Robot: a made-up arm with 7 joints. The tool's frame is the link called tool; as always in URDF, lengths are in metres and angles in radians. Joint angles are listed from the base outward.
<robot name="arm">
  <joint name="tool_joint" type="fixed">
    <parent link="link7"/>
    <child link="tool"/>
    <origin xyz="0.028 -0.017 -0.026" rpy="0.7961 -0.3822 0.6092"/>
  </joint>
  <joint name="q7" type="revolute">
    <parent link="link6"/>
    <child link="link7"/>
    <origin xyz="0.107 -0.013 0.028"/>
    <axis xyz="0 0 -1"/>
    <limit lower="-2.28" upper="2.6"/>
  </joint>
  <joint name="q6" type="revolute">
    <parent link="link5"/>
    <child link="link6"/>
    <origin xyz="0.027 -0.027 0"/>
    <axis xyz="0 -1 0"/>
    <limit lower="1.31" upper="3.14"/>
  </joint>
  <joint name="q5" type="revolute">
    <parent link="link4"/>
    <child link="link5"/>
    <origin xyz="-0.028 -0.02 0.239"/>
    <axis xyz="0 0 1"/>
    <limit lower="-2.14" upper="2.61"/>
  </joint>
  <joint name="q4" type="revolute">
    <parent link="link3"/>
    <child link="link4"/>
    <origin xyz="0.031 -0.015 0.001"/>
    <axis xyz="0 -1 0"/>
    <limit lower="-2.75" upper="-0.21"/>
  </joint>
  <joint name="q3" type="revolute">
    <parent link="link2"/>
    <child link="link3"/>
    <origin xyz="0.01 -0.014 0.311"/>
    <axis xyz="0 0 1"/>
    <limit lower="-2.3" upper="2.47"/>
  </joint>
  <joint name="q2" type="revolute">
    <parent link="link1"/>
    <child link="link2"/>
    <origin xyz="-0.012 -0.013 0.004"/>
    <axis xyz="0 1 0"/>
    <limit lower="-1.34" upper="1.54"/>
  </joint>
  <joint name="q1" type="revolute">
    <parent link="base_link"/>
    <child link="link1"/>
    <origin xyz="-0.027 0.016 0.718"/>
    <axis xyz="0 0 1"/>
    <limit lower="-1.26" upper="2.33"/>
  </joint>
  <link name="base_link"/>
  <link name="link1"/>
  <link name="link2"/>
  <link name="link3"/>
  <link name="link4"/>
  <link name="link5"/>
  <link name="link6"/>
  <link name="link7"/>
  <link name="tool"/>
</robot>
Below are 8 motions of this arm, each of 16 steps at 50 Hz.
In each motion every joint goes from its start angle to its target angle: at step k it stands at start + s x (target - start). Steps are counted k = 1, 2, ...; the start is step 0. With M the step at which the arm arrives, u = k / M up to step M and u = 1 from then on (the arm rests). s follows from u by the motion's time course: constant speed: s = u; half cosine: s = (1 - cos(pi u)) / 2; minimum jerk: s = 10 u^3 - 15 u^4 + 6 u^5.
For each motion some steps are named. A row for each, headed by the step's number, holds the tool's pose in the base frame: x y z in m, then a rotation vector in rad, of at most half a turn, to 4 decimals.
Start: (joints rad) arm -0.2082 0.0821 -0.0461 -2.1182 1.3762 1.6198 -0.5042
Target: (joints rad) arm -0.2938 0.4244 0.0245 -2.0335 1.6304 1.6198 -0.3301
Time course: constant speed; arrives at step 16
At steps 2, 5, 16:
2: 0.3055 -0.1234 0.7811 2.1324 -0.8147 0.2623
5: 0.3119 -0.1241 0.7614 2.1624 -0.8297 0.1476
16: 0.3263 -0.1245 0.6852 2.2467 -0.8824 -0.2901

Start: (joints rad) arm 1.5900 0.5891 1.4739 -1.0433 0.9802 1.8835 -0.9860
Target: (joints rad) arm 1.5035 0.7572 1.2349 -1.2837 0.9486 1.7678 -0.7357
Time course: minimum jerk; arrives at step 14
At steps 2, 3, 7, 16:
2: -0.3407 0.3729 1.0838 -1.4144 -0.9242 -0.5349
3: -0.3410 0.3778 1.0757 -1.4220 -0.9489 -0.5497
7: -0.3381 0.4188 0.9955 -1.4964 -1.1889 -0.6759
16: -0.3211 0.4527 0.8953 -1.5860 -1.4900 -0.7906

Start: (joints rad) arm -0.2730 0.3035 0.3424 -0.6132 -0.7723 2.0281 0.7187
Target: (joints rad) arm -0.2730 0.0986 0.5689 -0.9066 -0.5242 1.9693 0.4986
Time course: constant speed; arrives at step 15
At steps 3, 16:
3: 0.2964 -0.1034 1.2897 0.0436 -1.3156 0.5681
16: 0.2894 -0.0289 1.2858 0.3009 -1.1159 0.8763

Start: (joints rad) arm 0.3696 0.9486 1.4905 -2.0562 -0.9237 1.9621 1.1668
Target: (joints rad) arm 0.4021 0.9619 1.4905 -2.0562 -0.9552 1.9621 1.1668
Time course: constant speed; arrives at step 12
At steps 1, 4, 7, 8, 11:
1: 0.0794 0.4181 0.7748 0.9912 0.5039 1.6893
4: 0.0761 0.4191 0.7745 0.9907 0.5054 1.7014
7: 0.0729 0.4201 0.7742 0.9903 0.5069 1.7135
8: 0.0718 0.4204 0.7741 0.9901 0.5074 1.7175
11: 0.0685 0.4213 0.7738 0.9897 0.5089 1.7295

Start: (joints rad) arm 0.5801 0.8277 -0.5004 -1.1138 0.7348 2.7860 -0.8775
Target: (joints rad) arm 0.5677 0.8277 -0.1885 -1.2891 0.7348 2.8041 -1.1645
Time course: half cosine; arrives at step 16
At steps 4, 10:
4: 0.5174 0.0722 0.9311 0.4290 -0.6289 1.7586
10: 0.5161 0.1063 0.8792 0.5607 -0.5011 1.9021

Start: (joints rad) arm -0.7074 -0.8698 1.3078 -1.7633 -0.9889 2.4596 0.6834
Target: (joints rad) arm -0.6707 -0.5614 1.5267 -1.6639 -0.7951 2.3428 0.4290
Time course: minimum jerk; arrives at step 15
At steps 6, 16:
6: 0.0246 0.3961 1.0689 -0.6647 -0.6959 1.7755
16: 0.0498 0.3879 1.0949 -0.3625 -0.5670 1.9139

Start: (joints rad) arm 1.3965 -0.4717 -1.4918 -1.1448 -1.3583 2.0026 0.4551
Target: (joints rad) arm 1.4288 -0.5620 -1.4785 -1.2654 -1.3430 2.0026 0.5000
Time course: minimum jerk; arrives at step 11
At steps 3, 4, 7, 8, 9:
3: 0.2662 -0.2919 1.2091 -0.2941 -0.7825 0.4062
4: 0.2703 -0.2943 1.2028 -0.2733 -0.7819 0.4109
7: 0.2856 -0.3015 1.1782 -0.1943 -0.7788 0.4289
8: 0.2896 -0.3030 1.1716 -0.1736 -0.7778 0.4336
9: 0.2922 -0.3038 1.1673 -0.1600 -0.7771 0.4368

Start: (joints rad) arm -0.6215 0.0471 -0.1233 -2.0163 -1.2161 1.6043 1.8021
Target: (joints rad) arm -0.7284 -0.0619 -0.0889 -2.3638 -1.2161 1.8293 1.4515
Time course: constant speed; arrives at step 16
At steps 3, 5, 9, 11, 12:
3: 0.1655 -0.3059 0.9379 -0.7968 -0.4151 -0.8094
5: 0.1596 -0.3025 0.9299 -0.7481 -0.3740 -0.7788
9: 0.1478 -0.2945 0.9137 -0.6495 -0.2944 -0.7169
11: 0.1419 -0.2900 0.9056 -0.5997 -0.2558 -0.6856
12: 0.1389 -0.2876 0.9015 -0.5747 -0.2368 -0.6699

